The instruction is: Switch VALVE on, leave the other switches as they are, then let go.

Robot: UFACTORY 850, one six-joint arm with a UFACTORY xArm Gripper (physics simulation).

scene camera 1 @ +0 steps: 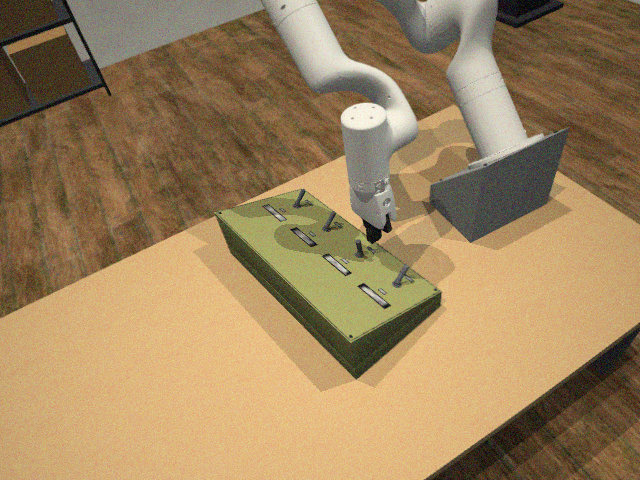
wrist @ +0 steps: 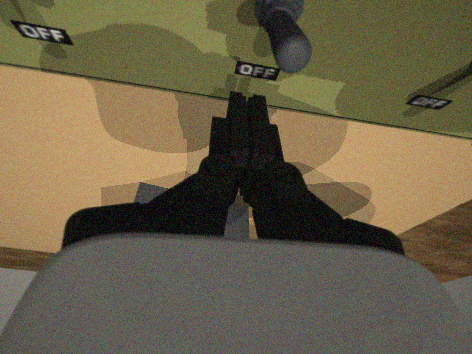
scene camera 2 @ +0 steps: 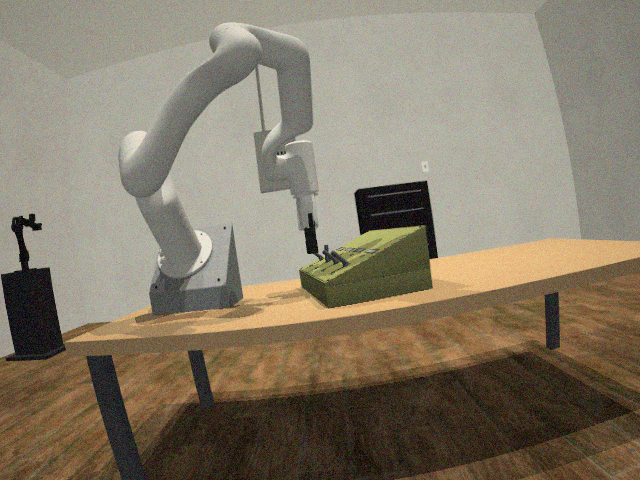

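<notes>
The green switch panel [scene camera 1: 289,268] [scene camera 2: 382,279] [wrist: 150,55] has a row of grey levers. The VALVE lever [scene camera 1: 359,248] [scene camera 2: 327,253] [wrist: 287,40] is second from the near right end in scene camera 1. It stands steeper than the others, tilted up the panel toward its ON side. The other levers lean toward the panel's low edge, on OFF. My gripper [scene camera 1: 373,240] [scene camera 2: 312,252] [wrist: 241,118] is shut with nothing between its fingers. Its tips are just above the low edge, close to the VALVE lever on its OFF side, apparently apart from it. Name labels cannot be read.
The panel rests on the wooden table [scene camera 1: 155,361] [scene camera 2: 516,258]. The FEED lever [scene camera 1: 329,221] and an end lever [scene camera 1: 401,276] flank the VALVE lever. The arm's grey wedge base [scene camera 1: 506,196] [scene camera 2: 196,297] stands behind the gripper.
</notes>
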